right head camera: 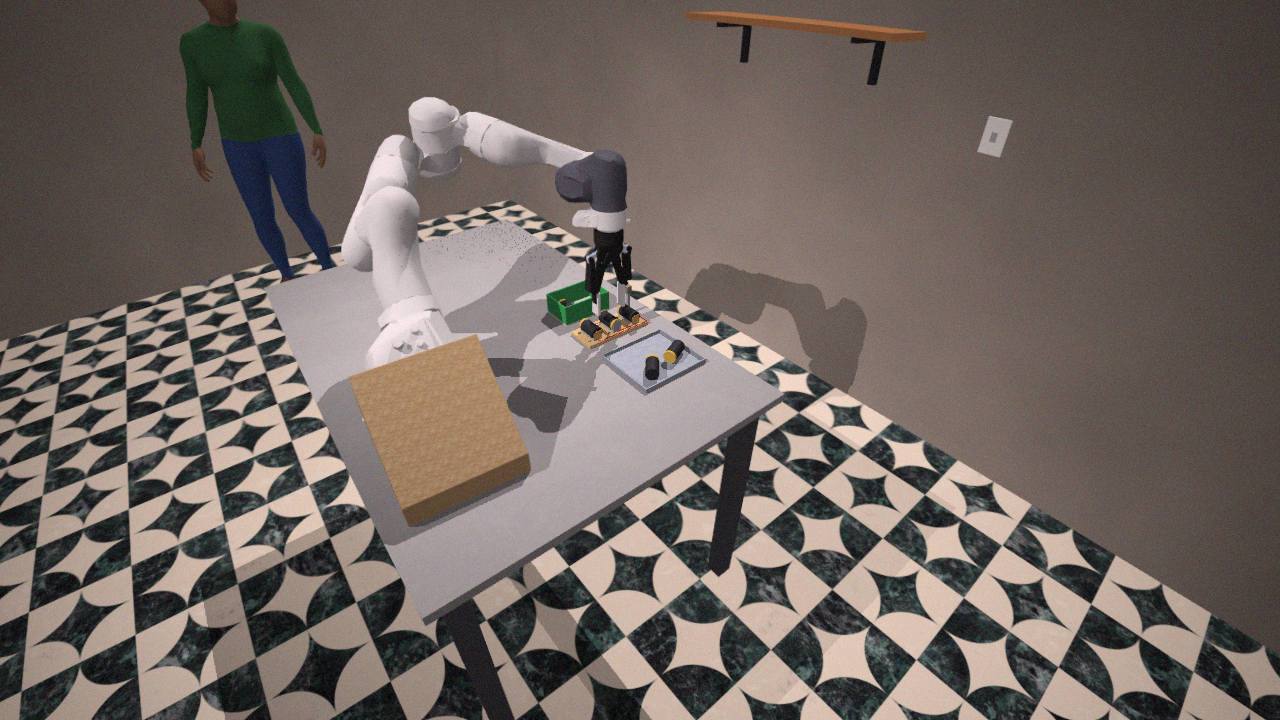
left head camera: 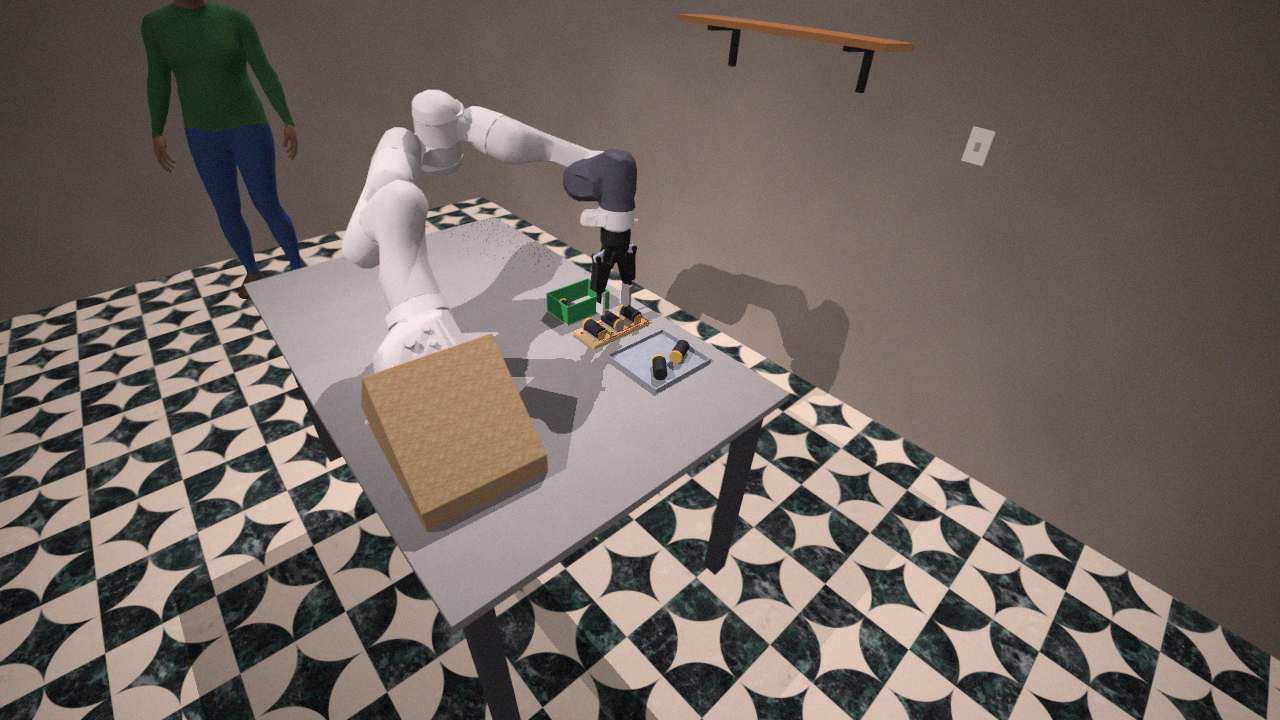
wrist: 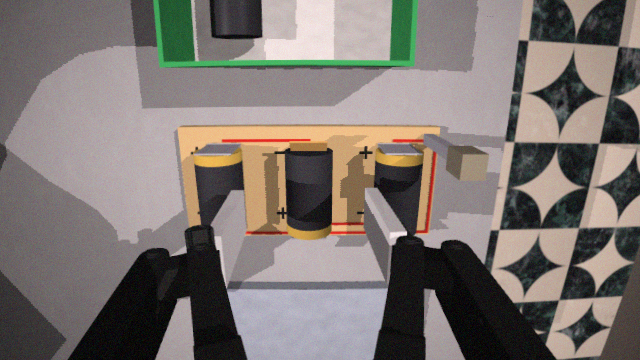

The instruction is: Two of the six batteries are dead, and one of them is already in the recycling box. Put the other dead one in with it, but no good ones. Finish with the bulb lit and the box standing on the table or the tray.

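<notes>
My gripper (left head camera: 614, 303) (right head camera: 610, 302) (wrist: 305, 209) is partly open, pointing down over the wooden battery board (left head camera: 585, 339) (wrist: 256, 200). Its fingers stand either side of the middle battery (wrist: 309, 190), with gaps. The left battery (wrist: 218, 172) and right battery (wrist: 399, 172) have yellow ends towards the box; the middle one's yellow end faces the tray. The green recycling box (left head camera: 583, 308) (right head camera: 583, 308) (wrist: 287, 63) stands on the table with a black battery (wrist: 236, 17) inside. Two batteries (left head camera: 659, 367) (left head camera: 679, 351) lie in the tray (left head camera: 632, 375) (right head camera: 624, 375). No lit bulb is discernible.
A small beige block (wrist: 467, 164) on a grey bar sits at the board's right end. A large brown box (left head camera: 456, 429) (right head camera: 438, 425) stands near the arm's base on the grey table (left head camera: 590, 465). A person (left head camera: 214, 80) stands behind the table; a wall shelf (left head camera: 796, 34) hangs above.
</notes>
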